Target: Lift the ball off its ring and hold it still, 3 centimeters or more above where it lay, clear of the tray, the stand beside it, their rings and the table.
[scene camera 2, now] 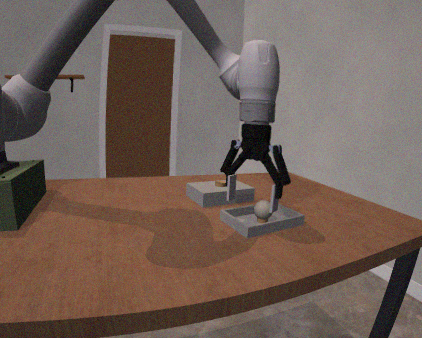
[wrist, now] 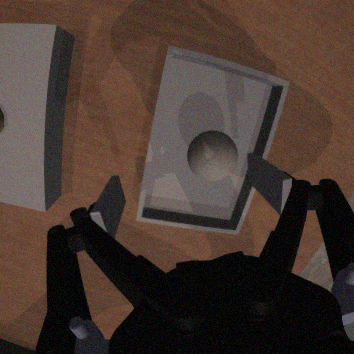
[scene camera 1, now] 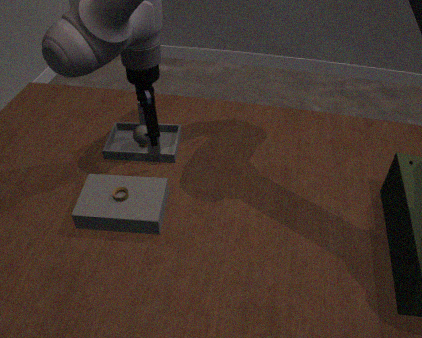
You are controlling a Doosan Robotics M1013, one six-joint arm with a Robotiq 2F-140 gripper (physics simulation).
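Frame: origin at the arm's base, x down, y ahead, z right, level; metres.
Where they show: gripper, fingertip midpoint: (scene camera 2: pixel 251 205) (wrist: pixel 185 177).
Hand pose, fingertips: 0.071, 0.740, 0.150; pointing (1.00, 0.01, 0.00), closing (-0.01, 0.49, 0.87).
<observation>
Each offset is from my fingertips to the top centre of the thing, as dx, dy, dz. "spot": to the spot under its first point. Level surfaces: height alone.
The pale ball @[-0.017, +0.028, +0.019] (scene camera 1: pixel 140 135) (scene camera 2: pixel 262 209) (wrist: pixel 212 155) rests on its small tan ring @[spot: +0.026, +0.017, +0.037] (scene camera 2: pixel 262 219) inside the shallow grey tray @[+0.017, +0.028, +0.019] (scene camera 1: pixel 131 157) (scene camera 2: pixel 277 226) (wrist: pixel 165 140). My gripper (scene camera 1: pixel 148 136) (scene camera 2: pixel 252 202) (wrist: pixel 185 177) is wide open and empty, pointing down. In the scene camera 2 view its right fingertip is just right of the ball, low over the tray, and its left fingertip overlaps the stand. In the wrist view the ball lies nearer the right finger, a little beyond the line between the tips. In the scene camera 1 view a finger partly hides the ball.
The grey block-shaped stand (scene camera 1: pixel 97 202) (scene camera 2: pixel 199 189) (wrist: pixel 25 65) is beside the tray, with an empty tan ring @[spot: -0.006, -0.011, -0.227] (scene camera 1: pixel 120 199) (scene camera 2: pixel 220 183) on top. A green box-like base (scene camera 1: pixel 406 240) (scene camera 2: pixel 25 195) stands on the wooden table @[dx +0.045] (scene camera 1: pixel 250 280) (scene camera 2: pixel 100 270), away from the tray.
</observation>
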